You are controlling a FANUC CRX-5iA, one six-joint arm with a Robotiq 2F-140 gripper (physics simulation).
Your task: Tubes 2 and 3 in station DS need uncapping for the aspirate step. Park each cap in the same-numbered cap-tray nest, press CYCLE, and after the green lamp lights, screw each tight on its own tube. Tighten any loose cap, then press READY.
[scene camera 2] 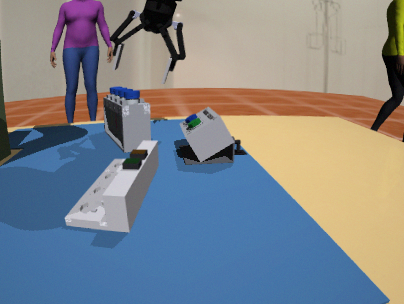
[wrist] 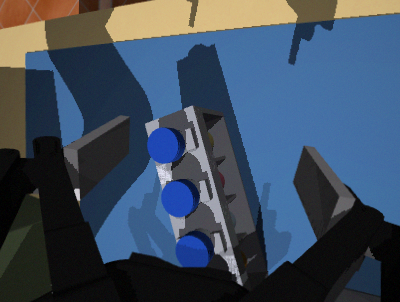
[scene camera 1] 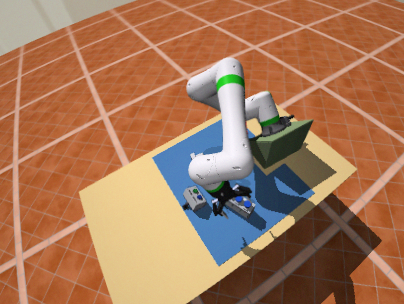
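Pixels of known places: gripper, fingertip midpoint: (scene camera 2: 138, 75) (wrist: 211, 149) (scene camera 1: 238, 208); arm's base, link origin: (scene camera 1: 273, 131).
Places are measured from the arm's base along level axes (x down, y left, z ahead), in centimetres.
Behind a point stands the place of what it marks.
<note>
The grey tube rack (scene camera 1: 242, 210) {x 6.1, y 28.3, z 42.7 cm} (scene camera 2: 136, 125) {x 9.4, y 10.4, z 46.8 cm} (wrist: 245, 200) {x 14.3, y 20.7, z 45.5 cm} stands on the blue mat. Three blue caps (wrist: 165, 145) {x 2.6, y 27.7, z 39.8 cm} (wrist: 180, 198) {x 2.6, y 23.1, z 41.9 cm} (wrist: 194, 249) {x 2.6, y 18.6, z 43.8 cm} show in a row on its top in the wrist view; its near end is hidden by the gripper body. My gripper (scene camera 1: 235, 202) {x -0.2, y 28.3, z 45.5 cm} (scene camera 2: 141, 74) {x -0.2, y 28.3, z 45.5 cm} (wrist: 211, 149) {x -0.2, y 28.3, z 45.5 cm} is wide open and empty above the rack, one finger on each side in the wrist view. The white cap tray (scene camera 2: 142, 185) {x 12.6, y -12.3, z 49.7 cm} has recessed nests with no cap visible; its green lamp (scene camera 2: 132, 163) {x 9.4, y -12.7, z 48.7 cm} looks dark beside a brown-orange one (scene camera 2: 138, 154) {x 9.4, y -8.8, z 49.1 cm}. The tilted button box (scene camera 1: 189, 200) {x 8.9, y 7.8, z 63.4 cm} (scene camera 2: 212, 140) {x 10.5, y 1.4, z 60.8 cm} has a green button (scene camera 2: 194, 123) {x 7.9, y 3.6, z 57.9 cm} and a blue button (scene camera 2: 191, 118) {x 7.8, y 8.1, z 57.7 cm}.
A dark green angled block (scene camera 1: 285, 145) {x -1.0, y 12.0, z 1.8 cm} stands beside the arm's base at the back right of the wooden table (scene camera 1: 115, 220) {x 15.0, y -6.1, z 107.0 cm}. The blue mat (scene camera 1: 217, 250) {x 14.7, y 37.1, z 63.4 cm} (scene camera 2: 210, 250) {x 14.7, y -24.5, z 57.1 cm} lies under the rack, tray and button box. Two people stand in the background of scene camera 2.
</note>
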